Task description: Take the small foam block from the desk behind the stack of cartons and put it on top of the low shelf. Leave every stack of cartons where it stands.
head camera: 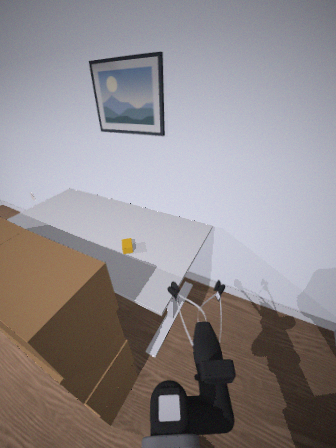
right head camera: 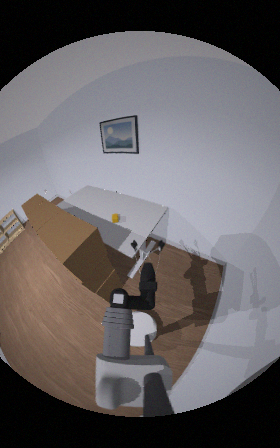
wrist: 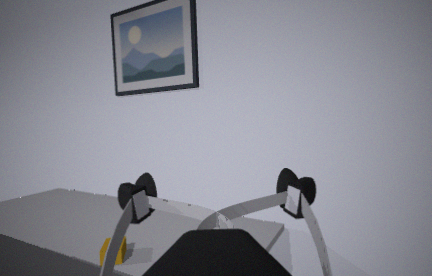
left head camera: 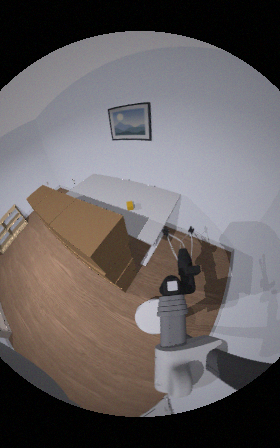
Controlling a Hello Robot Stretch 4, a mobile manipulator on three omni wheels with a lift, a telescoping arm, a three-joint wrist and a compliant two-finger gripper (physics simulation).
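Frame: origin at the robot's base, x right, y up, z back, level; metres.
Where they show: gripper, fingertip midpoint: (head camera: 195, 282) (right head camera: 147, 240) (wrist: 216, 186) (left head camera: 177, 226); robot's base, origin of the base link: (right head camera: 137, 327) (left head camera: 153, 315).
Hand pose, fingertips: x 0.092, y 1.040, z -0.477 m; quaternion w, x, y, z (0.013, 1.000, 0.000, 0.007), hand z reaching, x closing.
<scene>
Each offset is from my fingertips to the top centre of the thing. Level surfaces: height alone.
The small yellow foam block @(dx -0.323, dy -0.303, dz -0.553 m) (head camera: 127, 246) (left head camera: 130, 205) (right head camera: 115, 218) (wrist: 105, 248) sits on the white desk @(dy -0.348 m) (head camera: 170, 235) (left head camera: 160, 200) (right head camera: 145, 207) (wrist: 55, 215). The brown carton stack @(dx -0.553, dy +0.012, dz -0.062 m) (head camera: 50, 280) (left head camera: 90, 230) (right head camera: 75, 240) stands along the desk's near side. My gripper (head camera: 196, 288) (left head camera: 178, 231) (right head camera: 147, 245) (wrist: 216, 186) is open with nothing between its fingertips. It is near the desk's right end, apart from the block and to its right. In the wrist view the left finger partly covers the block. I cannot tell for certain which thing is the low shelf.
A light wooden rack with openings (left head camera: 22, 215) (right head camera: 19, 220) stands at the far left. A framed picture (head camera: 132, 95) (left head camera: 130, 122) (right head camera: 119, 135) (wrist: 155, 47) hangs on the wall behind the desk. The carton stack's right end is left of my arm.
</scene>
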